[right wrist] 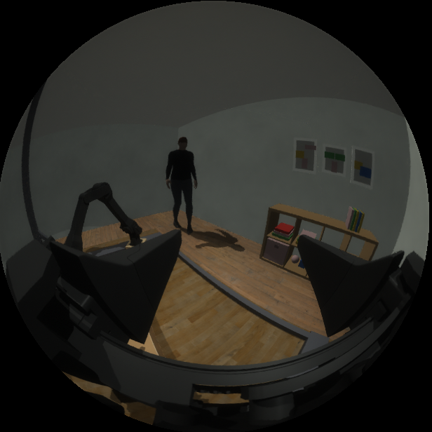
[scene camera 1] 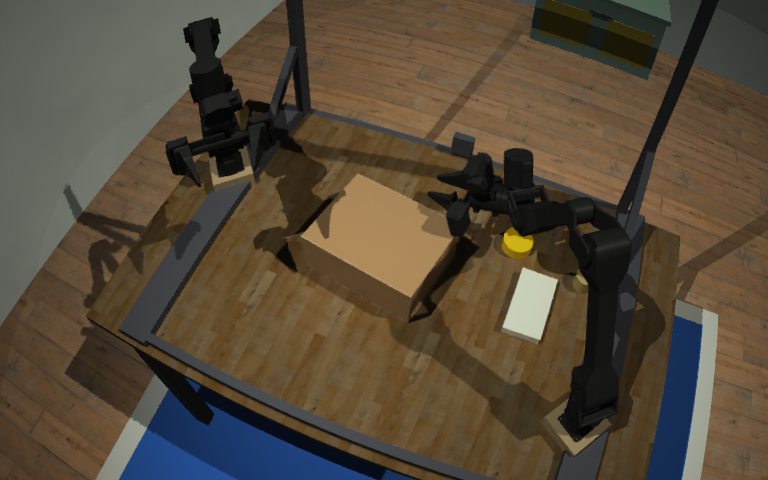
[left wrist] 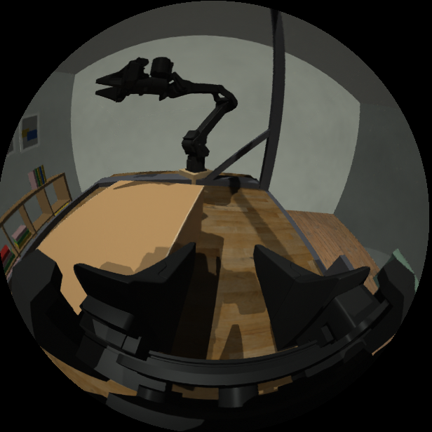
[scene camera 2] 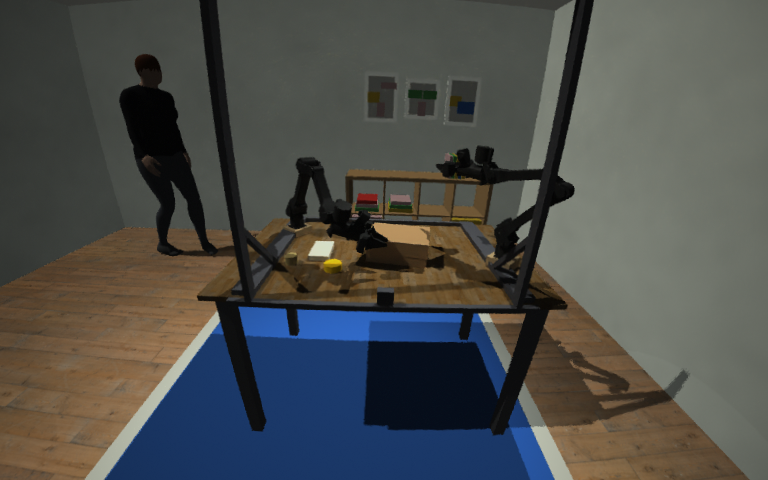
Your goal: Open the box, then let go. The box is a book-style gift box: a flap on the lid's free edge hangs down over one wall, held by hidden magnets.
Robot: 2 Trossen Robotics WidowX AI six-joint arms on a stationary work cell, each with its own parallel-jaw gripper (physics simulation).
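Where they show: left gripper, fingertip midpoint: (scene camera 1: 432,185) (scene camera 2: 387,242); right gripper, fingertip midpoint: (scene camera 1: 226,177) (scene camera 2: 442,164); left arm's base, link origin: (scene camera 1: 578,420) (scene camera 2: 297,226); right arm's base, link origin: (scene camera 1: 229,164).
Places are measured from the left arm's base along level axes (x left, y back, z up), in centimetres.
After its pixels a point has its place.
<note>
The tan cardboard-coloured box (scene camera 1: 376,237) {x 12.3, y -51.3, z 6.7 cm} (scene camera 2: 400,233) {x 10.2, y -52.7, z 6.7 cm} (left wrist: 125,215) stands on the table with its lid lying flat and closed. Which wall carries the flap is not clear. My left gripper (scene camera 1: 434,186) {x -3.6, y -55.6, z 8.0 cm} (scene camera 2: 385,241) {x -3.6, y -55.6, z 8.0 cm} (left wrist: 225,248) is partly open and empty, beside the box's upper right side in scene camera 1. In the left wrist view one finger overlaps the near edge of the box and the other is over the table; contact is not clear. My right gripper (scene camera 1: 226,174) {x 35.9, y -56.8, z 32.6 cm} (scene camera 2: 438,167) {x 35.9, y -56.8, z 32.6 cm} (left wrist: 95,87) (right wrist: 243,238) is wide open and empty, raised high away from the box.
A yellow disc (scene camera 1: 517,243) {x -15.0, y -39.0, z -0.5 cm} (scene camera 2: 332,266) {x -17.9, y -41.5, z -0.5 cm} and a white block (scene camera 1: 530,305) {x -7.9, y -25.8, z -1.0 cm} (scene camera 2: 321,249) {x -9.6, y -27.0, z -1.0 cm} lie right of the box in scene camera 1. A small tan round object (scene camera 1: 579,282) {x -20.2, y -23.5, z 0.0 cm} (scene camera 2: 291,258) {x -23.9, y -25.6, z 0.0 cm} is near the left arm. Dark frame posts (scene camera 2: 222,141) {x -47.7, y -34.3, z 44.7 cm} (left wrist: 278,100) rise at the table's edge.
</note>
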